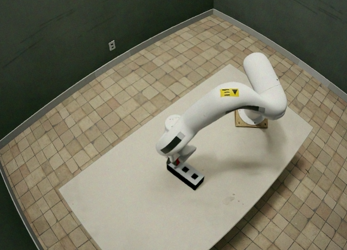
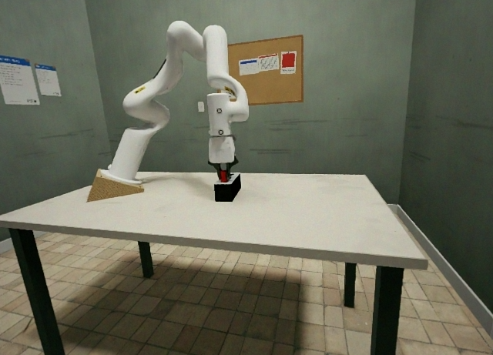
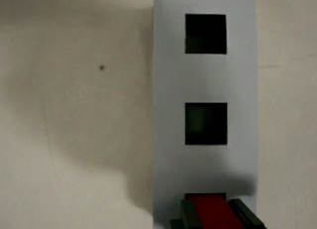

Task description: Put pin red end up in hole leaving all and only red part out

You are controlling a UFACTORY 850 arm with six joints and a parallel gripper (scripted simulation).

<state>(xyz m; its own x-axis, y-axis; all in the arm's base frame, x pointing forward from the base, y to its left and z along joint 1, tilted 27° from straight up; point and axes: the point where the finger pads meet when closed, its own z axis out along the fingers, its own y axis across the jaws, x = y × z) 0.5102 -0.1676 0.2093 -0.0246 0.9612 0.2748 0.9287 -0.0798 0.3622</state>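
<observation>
My gripper is now 10 mm above the pin. The rest, counted from my hand: black block: 60 mm to the left, 70 mm below.
</observation>
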